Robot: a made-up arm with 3 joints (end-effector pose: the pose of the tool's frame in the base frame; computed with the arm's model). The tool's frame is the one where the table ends. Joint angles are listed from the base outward.
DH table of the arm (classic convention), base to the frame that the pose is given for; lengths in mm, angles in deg. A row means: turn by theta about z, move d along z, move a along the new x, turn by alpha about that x. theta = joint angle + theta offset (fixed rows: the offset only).
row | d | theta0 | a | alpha
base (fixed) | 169 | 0 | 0 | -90
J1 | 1 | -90 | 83 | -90
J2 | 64 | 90 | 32 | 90
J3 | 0 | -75.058 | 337.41 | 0
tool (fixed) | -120 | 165.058 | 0 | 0
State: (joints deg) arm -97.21 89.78 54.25
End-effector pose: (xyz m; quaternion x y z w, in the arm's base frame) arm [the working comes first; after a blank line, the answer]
Working (the frame after each row of the table, in the pose's form):
after base (fixed): 0.0000 0.0000 0.1690 -0.7071 0.0000 0.0000 0.7071
after J1: -0.0823 0.0010 0.1586 0.0629 0.0000 -0.9980 0.0000
after J2: -0.0586 0.0009 0.2261 0.7058 -0.0458 0.0431 0.7056
after J3: 0.2693 -0.0003 0.1468 0.7025 0.0824 -0.0850 0.7018

0.2698 0.1197 0.1468 0.1730 -0.6858 0.6848 0.1756
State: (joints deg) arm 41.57 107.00 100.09
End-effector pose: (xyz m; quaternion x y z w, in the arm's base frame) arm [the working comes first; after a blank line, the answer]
Working (the frame after each row of the table, in the pose's form):
after base (fixed): 0.0000 0.0000 0.1690 -0.7071 0.0000 0.0000 0.7071
after J1: 0.0551 0.0010 0.2311 0.9120 0.0000 0.4102 0.0000
after J2: 0.0826 0.0104 0.1657 0.3822 0.6807 -0.5949 0.1915
after J3: -0.0045 0.0997 -0.1477 0.5206 0.5817 -0.5393 0.3159

0.0187 0.2145 -0.1215 0.6444 -0.4405 0.2431 0.5758
